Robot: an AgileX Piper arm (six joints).
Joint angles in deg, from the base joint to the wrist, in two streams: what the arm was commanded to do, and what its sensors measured. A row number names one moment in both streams.
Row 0, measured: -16.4 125.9 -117.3 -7.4 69.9 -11.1
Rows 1 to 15, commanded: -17.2 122.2 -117.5 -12.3 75.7 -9.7; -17.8 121.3 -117.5 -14.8 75.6 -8.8; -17.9 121.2 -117.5 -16.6 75.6 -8.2; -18.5 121.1 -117.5 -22.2 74.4 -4.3; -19.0 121.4 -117.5 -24.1 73.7 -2.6; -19.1 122.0 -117.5 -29.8 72.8 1.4; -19.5 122.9 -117.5 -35.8 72.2 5.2; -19.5 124.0 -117.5 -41.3 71.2 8.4; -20.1 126.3 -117.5 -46.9 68.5 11.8; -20.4 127.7 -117.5 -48.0 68.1 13.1; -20.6 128.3 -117.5 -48.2 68.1 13.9; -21.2 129.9 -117.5 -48.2 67.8 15.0; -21.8 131.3 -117.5 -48.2 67.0 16.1; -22.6 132.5 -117.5 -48.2 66.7 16.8; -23.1 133.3 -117.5 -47.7 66.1 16.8
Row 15, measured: -22.1 132.2 -117.3 -47.0 67.1 16.0
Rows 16 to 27, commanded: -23.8 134.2 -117.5 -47.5 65.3 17.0; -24.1 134.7 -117.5 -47.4 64.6 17.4; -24.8 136.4 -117.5 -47.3 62.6 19.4; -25.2 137.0 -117.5 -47.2 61.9 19.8; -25.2 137.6 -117.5 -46.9 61.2 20.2; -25.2 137.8 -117.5 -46.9 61.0 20.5; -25.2 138.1 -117.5 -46.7 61.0 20.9; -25.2 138.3 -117.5 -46.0 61.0 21.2; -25.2 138.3 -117.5 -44.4 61.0 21.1; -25.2 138.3 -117.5 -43.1 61.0 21.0; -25.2 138.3 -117.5 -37.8 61.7 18.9; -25.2 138.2 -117.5 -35.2 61.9 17.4
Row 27, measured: -24.8 138.3 -117.3 -38.6 61.3 19.4
